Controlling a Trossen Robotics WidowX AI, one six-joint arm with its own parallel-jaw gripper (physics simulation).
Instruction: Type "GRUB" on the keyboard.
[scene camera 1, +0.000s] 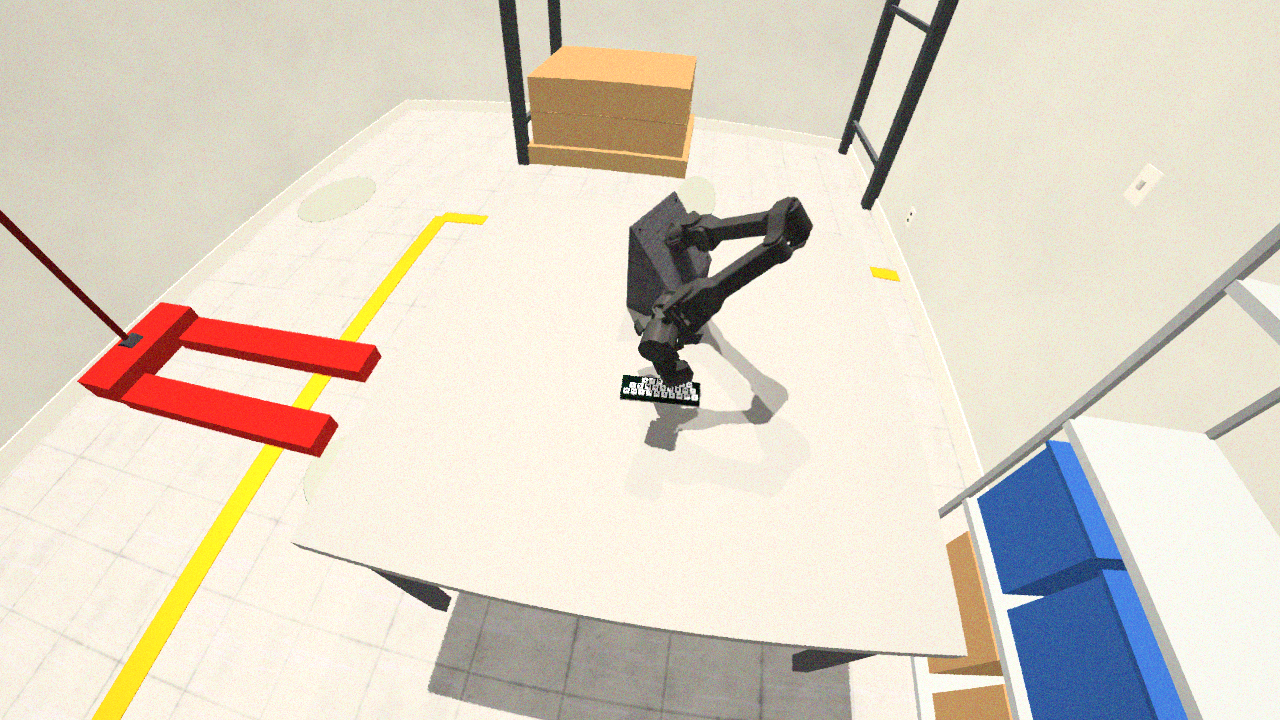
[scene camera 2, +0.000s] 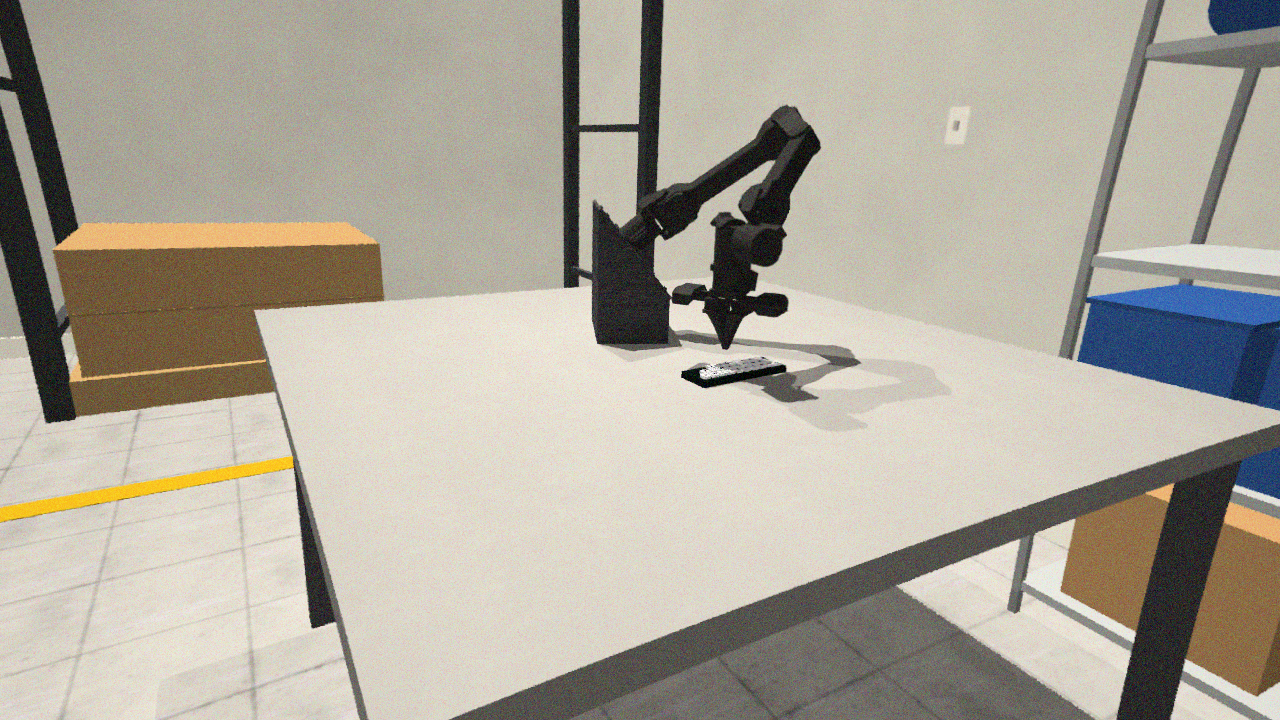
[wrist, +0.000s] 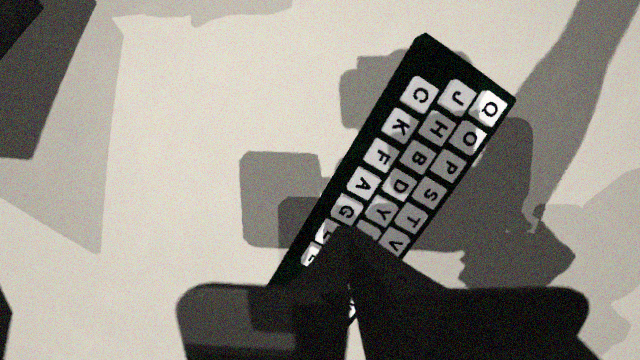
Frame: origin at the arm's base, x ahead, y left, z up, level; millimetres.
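Seen in the pictures: gripper, fingertip midpoint: (scene camera 1: 659, 373) (scene camera 2: 725, 349) (wrist: 345, 235); arm's base, origin of the base link: (scene camera 1: 674, 239) (scene camera 2: 627, 241).
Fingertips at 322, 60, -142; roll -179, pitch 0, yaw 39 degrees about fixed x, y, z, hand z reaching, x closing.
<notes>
Pixels of each thing's top centre, then the offset from my fingertips to it, as dx, dy, dz. Level surfaces: height alone.
- G key, middle of its top: (wrist: 347, 211) +2, +2, -25
- B key, middle of its top: (wrist: 419, 158) +10, +48, -25
- table, its level: dz -41
The keyboard (scene camera 1: 637, 398) (scene camera 2: 707, 380) (wrist: 425, 57) is a small black board with white letter keys, lying flat on the table. My gripper (scene camera 1: 677, 374) (scene camera 2: 725, 343) (wrist: 345, 235) is shut and empty, pointing down, its tips a little above the keyboard in scene camera 2. In the wrist view the G key (wrist: 346, 211) shows just up and left of the fingertips, and the B key (wrist: 417, 158) lies farther up in the middle row. The fingertips cover most of the key beside Y, whose letter cannot be read. The U key is hidden behind the fingers.
The table (scene camera 1: 501, 501) (scene camera 2: 537, 501) carries the dark arm base (scene camera 1: 648, 259) (scene camera 2: 626, 295) behind the keyboard. Off the table are a red pallet fork (scene camera 1: 232, 411), stacked brown boxes (scene camera 1: 613, 98) (scene camera 2: 214, 277) and blue bins (scene camera 1: 1038, 519) (scene camera 2: 1163, 349) on a shelf.
</notes>
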